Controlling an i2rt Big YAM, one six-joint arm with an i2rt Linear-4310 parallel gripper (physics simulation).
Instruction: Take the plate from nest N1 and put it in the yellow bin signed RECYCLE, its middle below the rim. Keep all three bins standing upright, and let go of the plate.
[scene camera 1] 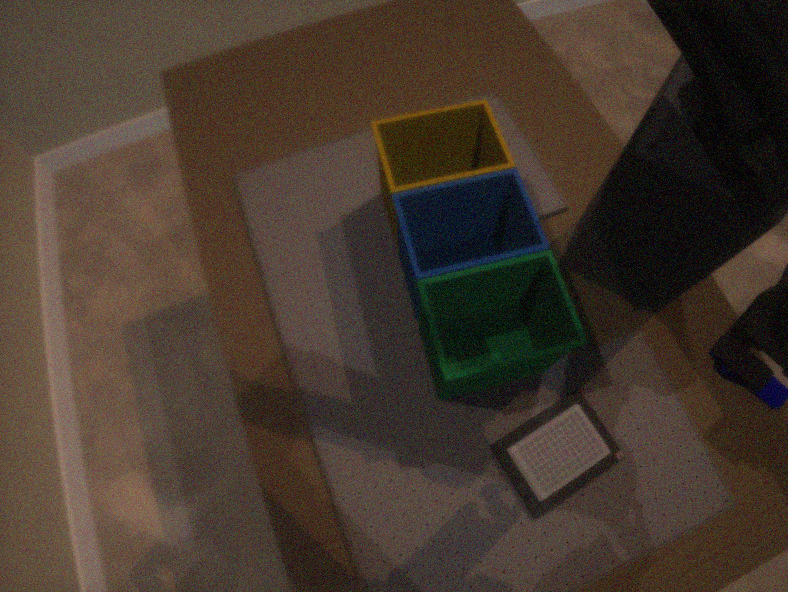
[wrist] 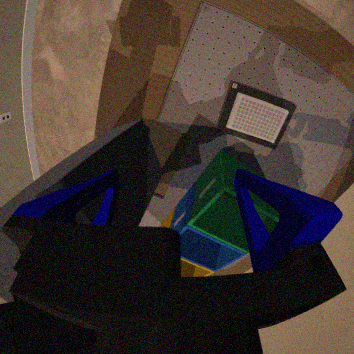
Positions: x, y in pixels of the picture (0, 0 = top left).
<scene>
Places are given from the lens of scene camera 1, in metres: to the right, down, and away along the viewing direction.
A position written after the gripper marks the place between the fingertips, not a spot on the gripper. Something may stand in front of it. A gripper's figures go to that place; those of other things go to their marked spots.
gripper (scene camera 1: 750, 336): 0.34, 0.04, 0.42
green bin (scene camera 1: 484, 326): 0.14, 0.05, 0.75
yellow bin (scene camera 1: 431, 147): 0.06, -0.24, 0.77
</scene>
